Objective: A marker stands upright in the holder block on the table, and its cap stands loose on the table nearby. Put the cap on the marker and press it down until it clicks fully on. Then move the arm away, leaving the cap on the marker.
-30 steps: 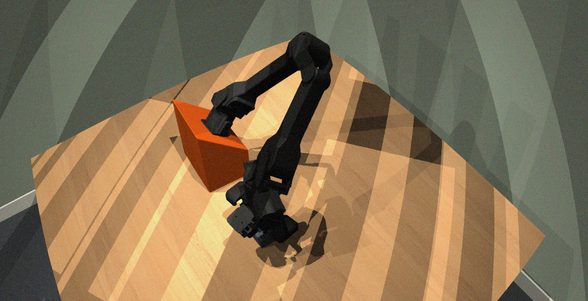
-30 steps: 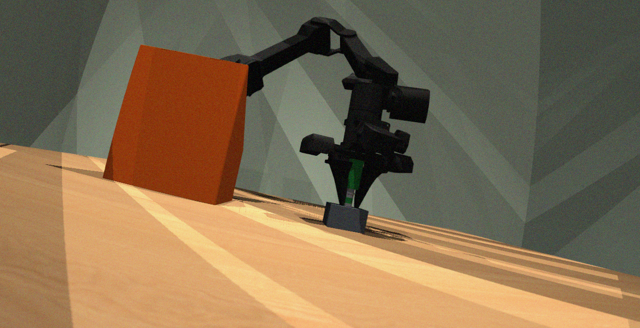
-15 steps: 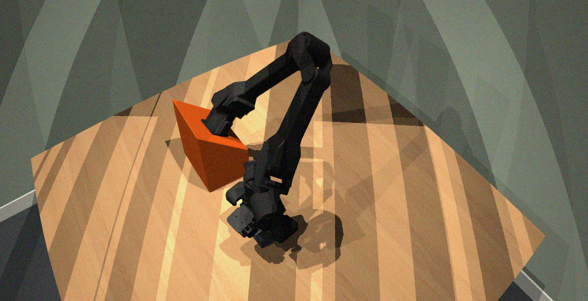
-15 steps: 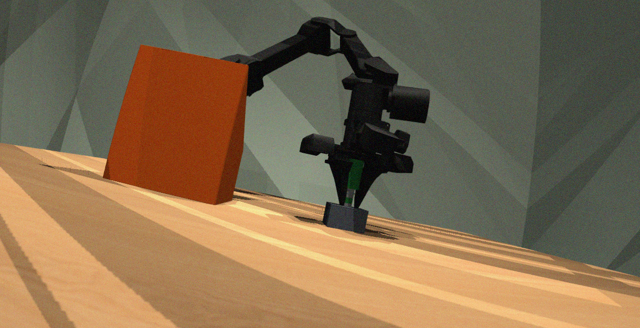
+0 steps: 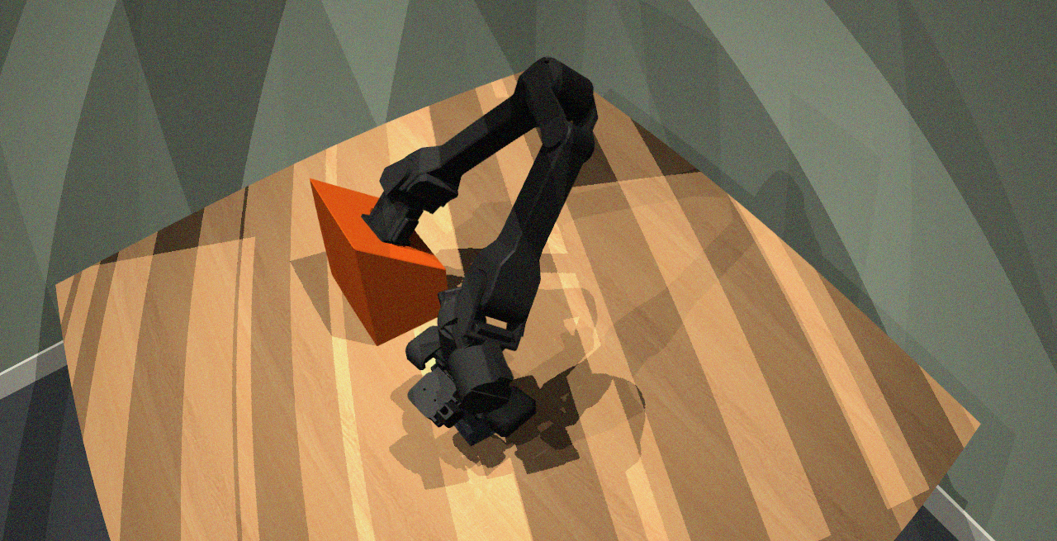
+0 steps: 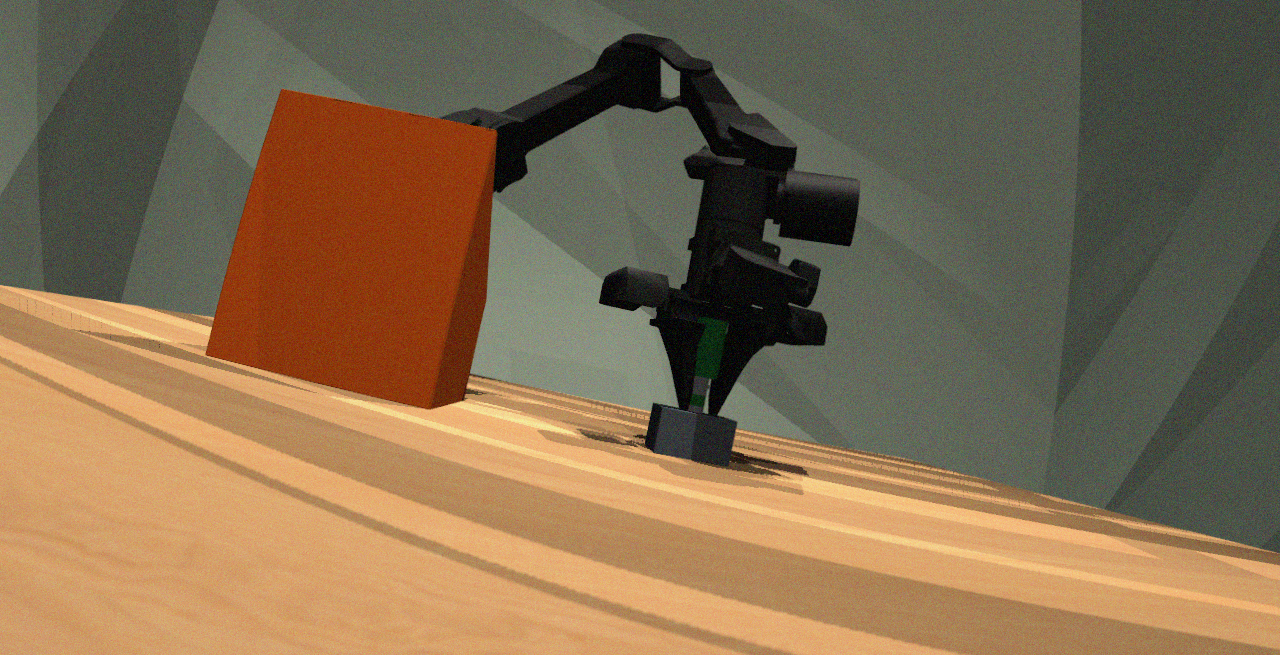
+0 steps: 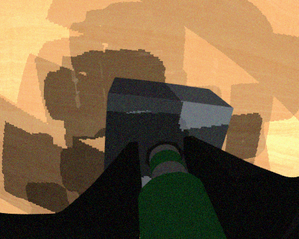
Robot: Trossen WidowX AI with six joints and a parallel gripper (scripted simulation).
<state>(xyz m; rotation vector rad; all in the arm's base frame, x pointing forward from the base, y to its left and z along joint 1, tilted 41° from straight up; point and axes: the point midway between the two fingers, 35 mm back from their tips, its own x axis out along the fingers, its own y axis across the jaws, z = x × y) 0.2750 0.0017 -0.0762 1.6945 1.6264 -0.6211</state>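
The green cap lies 10 mm to the left of my gripper tip and 50 mm above it.
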